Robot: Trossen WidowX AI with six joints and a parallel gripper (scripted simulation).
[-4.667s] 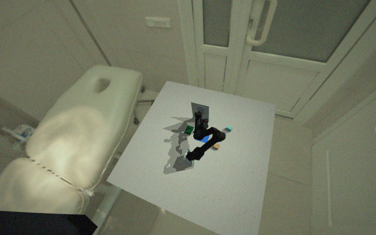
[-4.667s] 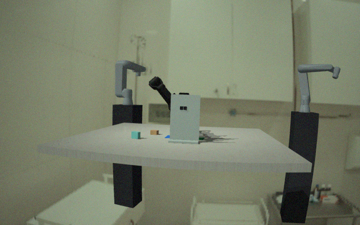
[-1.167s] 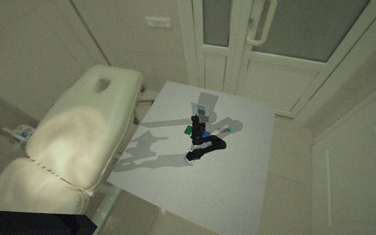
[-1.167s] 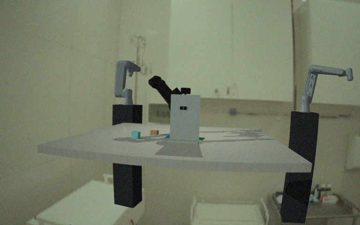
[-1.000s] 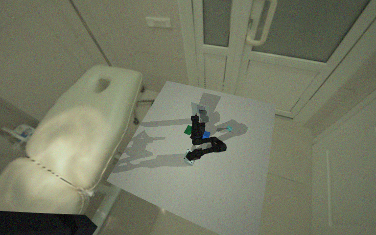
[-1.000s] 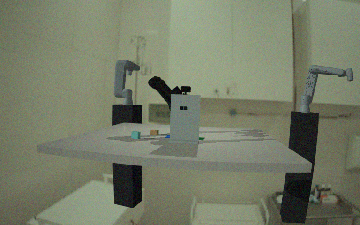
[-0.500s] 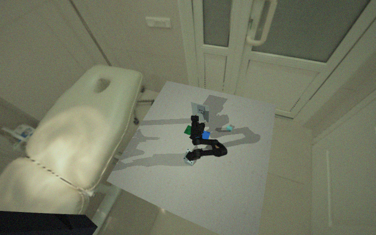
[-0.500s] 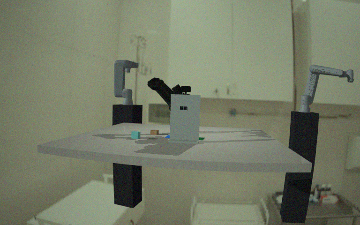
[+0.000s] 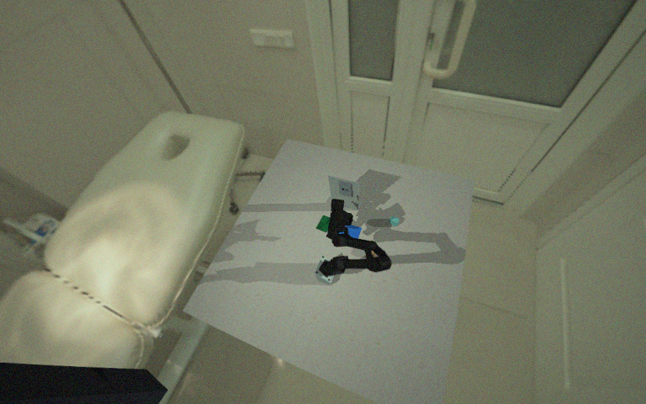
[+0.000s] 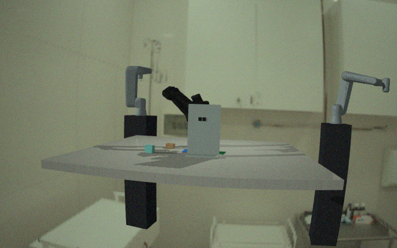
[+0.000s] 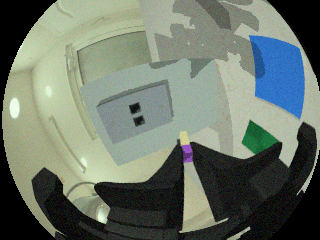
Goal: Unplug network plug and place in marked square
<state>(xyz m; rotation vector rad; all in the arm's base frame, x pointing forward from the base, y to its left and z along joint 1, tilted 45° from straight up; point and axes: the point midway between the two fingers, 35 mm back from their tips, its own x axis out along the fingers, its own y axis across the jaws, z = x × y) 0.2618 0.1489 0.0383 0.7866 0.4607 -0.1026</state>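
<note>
Right now my gripper tip is 5 cm past the blue square, 8 cm to the left of it and 17 cm above it. Also, from my gripper tip: network plug: right at my gripper tip; then grey panel: 11 cm ahead, 1 cm to the left, 5 cm below.
</note>
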